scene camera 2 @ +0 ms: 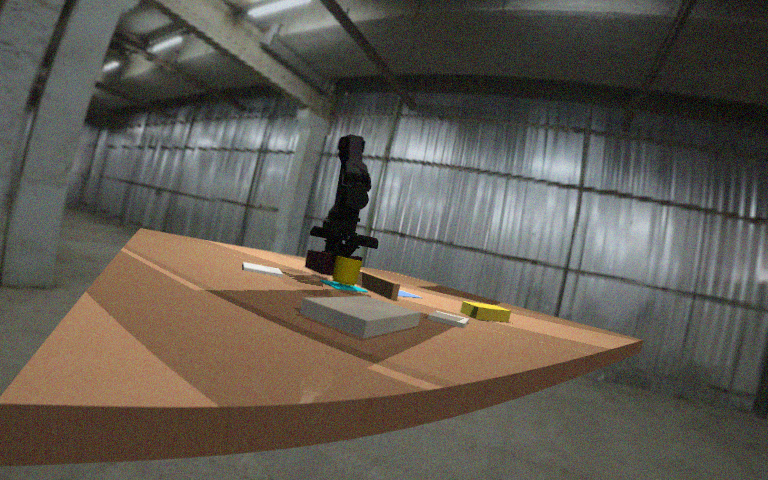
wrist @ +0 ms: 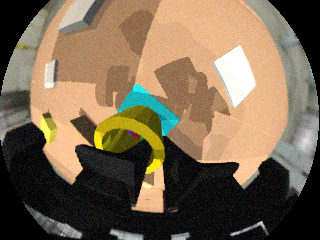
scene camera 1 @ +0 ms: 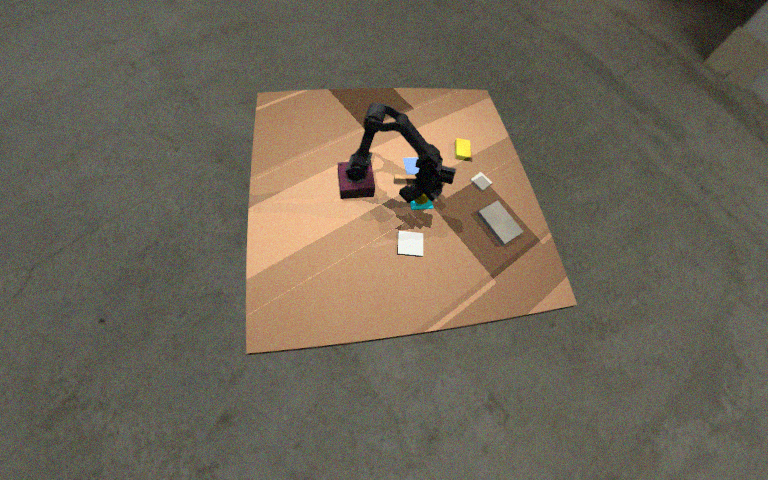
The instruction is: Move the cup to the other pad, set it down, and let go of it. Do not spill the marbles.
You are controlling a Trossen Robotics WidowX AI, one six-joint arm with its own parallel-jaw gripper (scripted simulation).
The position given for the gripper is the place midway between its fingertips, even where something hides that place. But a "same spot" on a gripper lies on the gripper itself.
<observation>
gripper: scene camera 2 337,268; wrist; scene camera 1
same spot on gripper: (wrist: 209,190) = (scene camera 1: 420,193)
</observation>
